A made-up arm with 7 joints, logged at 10 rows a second.
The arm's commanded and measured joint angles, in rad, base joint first. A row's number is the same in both.
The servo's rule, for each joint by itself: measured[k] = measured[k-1] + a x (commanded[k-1-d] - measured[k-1]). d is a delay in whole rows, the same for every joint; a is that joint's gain. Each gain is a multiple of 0.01, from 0.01 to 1. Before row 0 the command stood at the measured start. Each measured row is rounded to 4 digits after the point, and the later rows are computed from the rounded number. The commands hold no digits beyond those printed.
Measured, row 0: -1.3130 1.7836 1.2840 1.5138 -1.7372 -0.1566 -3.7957
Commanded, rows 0 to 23: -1.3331 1.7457 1.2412 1.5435 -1.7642 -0.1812 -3.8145; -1.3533 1.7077 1.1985 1.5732 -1.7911 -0.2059 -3.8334; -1.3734 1.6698 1.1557 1.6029 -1.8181 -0.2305 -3.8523; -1.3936 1.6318 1.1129 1.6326 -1.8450 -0.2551 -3.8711; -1.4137 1.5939 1.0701 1.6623 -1.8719 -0.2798 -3.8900; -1.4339 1.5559 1.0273 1.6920 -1.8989 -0.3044 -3.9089; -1.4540 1.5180 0.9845 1.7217 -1.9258 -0.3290 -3.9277; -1.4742 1.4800 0.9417 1.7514 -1.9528 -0.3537 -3.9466; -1.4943 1.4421 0.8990 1.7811 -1.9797 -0.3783 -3.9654; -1.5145 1.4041 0.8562 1.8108 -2.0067 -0.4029 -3.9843; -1.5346 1.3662 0.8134 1.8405 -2.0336 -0.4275 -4.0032; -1.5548 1.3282 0.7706 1.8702 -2.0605 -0.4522 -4.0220; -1.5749 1.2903 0.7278 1.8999 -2.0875 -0.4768 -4.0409; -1.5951 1.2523 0.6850 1.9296 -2.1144 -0.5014 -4.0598; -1.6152 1.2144 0.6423 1.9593 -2.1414 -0.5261 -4.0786; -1.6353 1.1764 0.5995 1.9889 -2.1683 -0.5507 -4.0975; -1.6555 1.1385 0.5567 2.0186 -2.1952 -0.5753 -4.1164; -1.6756 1.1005 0.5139 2.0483 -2.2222 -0.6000 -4.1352; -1.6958 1.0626 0.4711 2.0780 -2.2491 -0.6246 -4.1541; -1.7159 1.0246 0.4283 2.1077 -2.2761 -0.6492 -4.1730; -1.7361 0.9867 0.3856 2.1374 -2.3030 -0.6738 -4.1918; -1.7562 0.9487 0.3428 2.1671 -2.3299 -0.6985 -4.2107; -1.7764 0.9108 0.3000 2.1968 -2.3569 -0.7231 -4.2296; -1.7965 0.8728 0.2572 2.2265 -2.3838 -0.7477 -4.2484
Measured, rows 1 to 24: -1.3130 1.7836 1.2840 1.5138 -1.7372 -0.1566 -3.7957; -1.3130 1.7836 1.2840 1.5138 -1.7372 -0.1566 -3.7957; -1.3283 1.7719 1.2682 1.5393 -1.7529 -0.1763 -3.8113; -1.3473 1.7520 1.2424 1.5685 -1.7751 -0.2000 -3.8296; -1.3671 1.7265 1.2103 1.5981 -1.8000 -0.2244 -3.8484; -1.3872 1.6971 1.1743 1.6278 -1.8261 -0.2490 -3.8672; -1.4073 1.6651 1.1357 1.6575 -1.8527 -0.2736 -3.8861; -1.4275 1.6312 1.0956 1.6872 -1.8795 -0.2982 -3.9050; -1.4476 1.5961 1.0545 1.7169 -1.9064 -0.3228 -3.9238; -1.4678 1.5601 1.0128 1.7466 -1.9333 -0.3475 -3.9427; -1.4879 1.5235 0.9707 1.7763 -1.9602 -0.3721 -3.9615; -1.5081 1.4865 0.9283 1.8060 -1.9872 -0.3967 -3.9804; -1.5282 1.4492 0.8858 1.8357 -2.0141 -0.4213 -3.9993; -1.5484 1.4117 0.8432 1.8654 -2.0410 -0.4460 -4.0181; -1.5685 1.3741 0.8005 1.8951 -2.0680 -0.4706 -4.0370; -1.5887 1.3363 0.7578 1.9248 -2.0949 -0.4952 -4.0559; -1.6088 1.2985 0.7151 1.9545 -2.1219 -0.5199 -4.0747; -1.6289 1.2606 0.6723 1.9841 -2.1488 -0.5445 -4.0936; -1.6491 1.2227 0.6295 2.0138 -2.1757 -0.5691 -4.1125; -1.6692 1.1848 0.5867 2.0435 -2.2027 -0.5938 -4.1313; -1.6894 1.1469 0.5439 2.0732 -2.2296 -0.6184 -4.1502; -1.7095 1.1090 0.5011 2.1029 -2.2566 -0.6430 -4.1691; -1.7297 1.0711 0.4584 2.1326 -2.2835 -0.6676 -4.1879; -1.7498 1.0332 0.4156 2.1623 -2.3104 -0.6923 -4.2068
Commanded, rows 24 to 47: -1.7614 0.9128 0.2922 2.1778 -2.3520 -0.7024 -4.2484; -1.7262 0.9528 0.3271 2.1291 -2.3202 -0.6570 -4.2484; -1.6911 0.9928 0.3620 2.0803 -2.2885 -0.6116 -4.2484; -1.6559 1.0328 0.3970 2.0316 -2.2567 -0.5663 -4.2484; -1.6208 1.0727 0.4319 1.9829 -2.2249 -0.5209 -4.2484; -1.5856 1.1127 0.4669 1.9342 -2.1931 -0.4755 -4.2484; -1.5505 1.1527 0.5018 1.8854 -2.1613 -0.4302 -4.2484; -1.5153 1.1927 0.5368 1.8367 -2.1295 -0.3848 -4.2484; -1.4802 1.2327 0.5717 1.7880 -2.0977 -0.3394 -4.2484; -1.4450 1.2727 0.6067 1.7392 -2.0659 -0.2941 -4.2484; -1.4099 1.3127 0.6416 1.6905 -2.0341 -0.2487 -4.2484; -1.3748 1.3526 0.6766 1.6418 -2.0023 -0.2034 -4.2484; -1.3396 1.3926 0.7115 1.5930 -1.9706 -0.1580 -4.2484; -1.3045 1.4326 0.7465 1.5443 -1.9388 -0.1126 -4.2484; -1.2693 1.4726 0.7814 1.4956 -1.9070 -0.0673 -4.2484; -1.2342 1.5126 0.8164 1.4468 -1.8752 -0.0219 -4.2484; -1.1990 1.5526 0.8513 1.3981 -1.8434 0.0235 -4.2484; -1.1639 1.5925 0.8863 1.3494 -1.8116 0.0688 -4.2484; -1.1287 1.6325 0.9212 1.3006 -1.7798 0.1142 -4.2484; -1.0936 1.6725 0.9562 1.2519 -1.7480 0.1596 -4.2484; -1.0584 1.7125 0.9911 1.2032 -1.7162 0.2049 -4.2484; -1.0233 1.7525 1.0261 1.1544 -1.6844 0.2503 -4.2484; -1.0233 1.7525 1.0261 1.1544 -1.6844 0.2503 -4.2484; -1.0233 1.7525 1.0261 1.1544 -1.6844 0.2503 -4.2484
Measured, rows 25 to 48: -1.7700 0.9953 0.3728 2.1920 -2.3374 -0.7169 -4.2257; -1.7901 0.9573 0.3300 2.2217 -2.3643 -0.7415 -4.2445; -1.7683 0.9435 0.3160 2.1839 -2.3572 -0.7102 -4.2477; -1.7363 0.9464 0.3201 2.1368 -2.3357 -0.6676 -4.2483; -1.7019 0.9608 0.3356 2.0882 -2.3083 -0.6228 -4.2484; -1.6669 0.9831 0.3583 2.0395 -2.2784 -0.5776 -4.2484; -1.6319 1.0109 0.3855 1.9908 -2.2474 -0.5322 -4.2484; -1.5967 1.0425 0.4156 1.9421 -2.2159 -0.4868 -4.2484; -1.5616 1.0767 0.4475 1.8933 -2.1842 -0.4415 -4.2484; -1.5264 1.1127 0.4805 1.8446 -2.1525 -0.3961 -4.2484; -1.4913 1.1499 0.5142 1.7959 -2.1207 -0.3507 -4.2484; -1.4561 1.1880 0.5484 1.7471 -2.0889 -0.3054 -4.2484; -1.4210 1.2267 0.5829 1.6984 -2.0571 -0.2600 -4.2484; -1.3859 1.2657 0.6176 1.6497 -2.0253 -0.2147 -4.2484; -1.3507 1.3050 0.6523 1.6009 -1.9936 -0.1693 -4.2484; -1.3156 1.3446 0.6872 1.5522 -1.9618 -0.1239 -4.2484; -1.2804 1.3843 0.7221 1.5035 -1.9300 -0.0786 -4.2484; -1.2453 1.4241 0.7570 1.4547 -1.8982 -0.0332 -4.2484; -1.2101 1.4639 0.7919 1.4060 -1.8664 0.0122 -4.2484; -1.1750 1.5038 0.8268 1.3573 -1.8346 0.0575 -4.2484; -1.1398 1.5437 0.8617 1.3085 -1.8028 0.1029 -4.2484; -1.1047 1.5836 0.8967 1.2598 -1.7710 0.1483 -4.2484; -1.0695 1.6236 0.9316 1.2111 -1.7392 0.1936 -4.2484; -1.0344 1.6636 0.9666 1.1623 -1.7074 0.2390 -4.2484
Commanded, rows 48 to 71: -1.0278 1.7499 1.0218 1.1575 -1.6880 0.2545 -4.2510; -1.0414 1.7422 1.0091 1.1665 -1.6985 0.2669 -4.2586; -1.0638 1.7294 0.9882 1.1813 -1.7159 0.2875 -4.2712; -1.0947 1.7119 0.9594 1.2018 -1.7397 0.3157 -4.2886; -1.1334 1.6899 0.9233 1.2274 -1.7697 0.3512 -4.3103; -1.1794 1.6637 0.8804 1.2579 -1.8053 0.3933 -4.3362; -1.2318 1.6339 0.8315 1.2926 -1.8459 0.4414 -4.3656; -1.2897 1.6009 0.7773 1.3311 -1.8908 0.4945 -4.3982; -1.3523 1.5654 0.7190 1.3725 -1.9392 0.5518 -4.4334; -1.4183 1.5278 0.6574 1.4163 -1.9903 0.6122 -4.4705; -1.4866 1.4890 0.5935 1.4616 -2.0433 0.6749 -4.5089; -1.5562 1.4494 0.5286 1.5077 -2.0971 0.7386 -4.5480; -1.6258 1.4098 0.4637 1.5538 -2.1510 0.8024 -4.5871; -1.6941 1.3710 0.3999 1.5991 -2.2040 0.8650 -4.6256; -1.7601 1.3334 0.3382 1.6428 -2.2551 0.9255 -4.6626; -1.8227 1.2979 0.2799 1.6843 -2.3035 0.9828 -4.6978; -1.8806 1.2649 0.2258 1.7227 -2.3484 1.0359 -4.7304; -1.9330 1.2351 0.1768 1.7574 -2.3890 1.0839 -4.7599; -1.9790 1.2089 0.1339 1.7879 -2.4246 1.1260 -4.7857; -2.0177 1.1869 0.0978 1.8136 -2.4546 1.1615 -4.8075; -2.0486 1.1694 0.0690 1.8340 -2.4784 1.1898 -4.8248; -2.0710 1.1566 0.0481 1.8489 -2.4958 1.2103 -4.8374; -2.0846 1.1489 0.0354 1.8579 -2.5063 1.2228 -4.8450; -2.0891 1.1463 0.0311 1.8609 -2.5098 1.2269 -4.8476
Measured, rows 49 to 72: -1.0260 1.6912 0.9886 1.1555 -1.6941 0.2480 -4.2484; -1.0239 1.7102 1.0025 1.1546 -1.6885 0.2498 -4.2484; -1.0269 1.7225 1.0096 1.1571 -1.6882 0.2536 -4.2506; -1.0379 1.7286 1.0094 1.1652 -1.6942 0.2642 -4.2572; -1.0576 1.7288 1.0016 1.1790 -1.7068 0.2828 -4.2688; -1.0858 1.7236 0.9860 1.1986 -1.7259 0.3091 -4.2852; -1.1220 1.7132 0.9628 1.2234 -1.7513 0.3428 -4.3060; -1.1656 1.6979 0.9323 1.2531 -1.7826 0.3832 -4.3311; -1.2159 1.6781 0.8950 1.2871 -1.8193 0.4298 -4.3597; -1.2720 1.6542 0.8515 1.3249 -1.8608 0.4816 -4.3917; -1.3330 1.6267 0.8025 1.3658 -1.9063 0.5378 -4.4263; -1.3978 1.5960 0.7488 1.4092 -1.9550 0.5973 -4.4630; -1.4653 1.5628 0.6913 1.4543 -2.0062 0.6594 -4.5011; -1.5344 1.5276 0.6311 1.5002 -2.0589 0.7228 -4.5400; -1.6039 1.4911 0.5692 1.5463 -2.1123 0.7865 -4.5791; -1.6725 1.4539 0.5066 1.5917 -2.1655 0.8493 -4.6177; -1.7391 1.4165 0.4443 1.6356 -2.2175 0.9103 -4.6550; -1.8026 1.3797 0.3835 1.6775 -2.2674 0.9683 -4.6905; -1.8619 1.3441 0.3252 1.7164 -2.3144 1.0224 -4.7236; -1.9159 1.3103 0.2703 1.7517 -2.3577 1.0716 -4.7537; -1.9639 1.2789 0.2198 1.7828 -2.3965 1.1151 -4.7803; -2.0048 1.2504 0.1747 1.8093 -2.4302 1.1522 -4.8029; -2.0381 1.2253 0.1356 1.8305 -2.4582 1.1823 -4.8211; -2.0631 1.2040 0.1032 1.8463 -2.4800 1.2047 -4.8346
